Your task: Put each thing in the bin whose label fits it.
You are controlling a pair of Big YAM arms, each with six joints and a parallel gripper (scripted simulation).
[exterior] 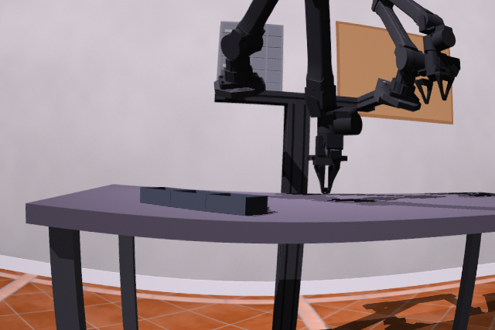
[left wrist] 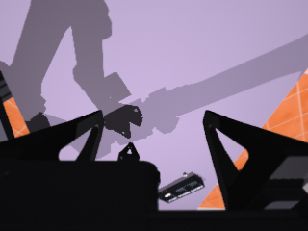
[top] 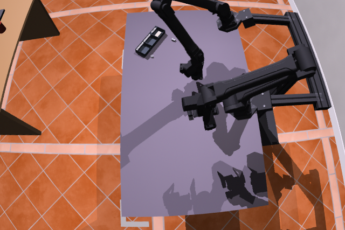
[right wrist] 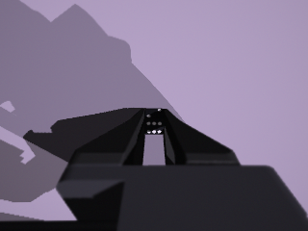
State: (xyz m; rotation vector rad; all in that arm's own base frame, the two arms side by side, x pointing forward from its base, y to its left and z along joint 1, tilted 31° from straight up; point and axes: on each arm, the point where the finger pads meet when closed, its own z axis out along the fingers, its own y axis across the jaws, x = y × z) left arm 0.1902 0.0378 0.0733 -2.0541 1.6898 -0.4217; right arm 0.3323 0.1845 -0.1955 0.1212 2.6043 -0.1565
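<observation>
Now: the white card 380 mm to the right of my right hand, 250 mm ahead of it and 20 mm below it. From my right hand the other things lie so: bin row 310 mm to the right, 300 mm ahead, 20 mm below.
</observation>
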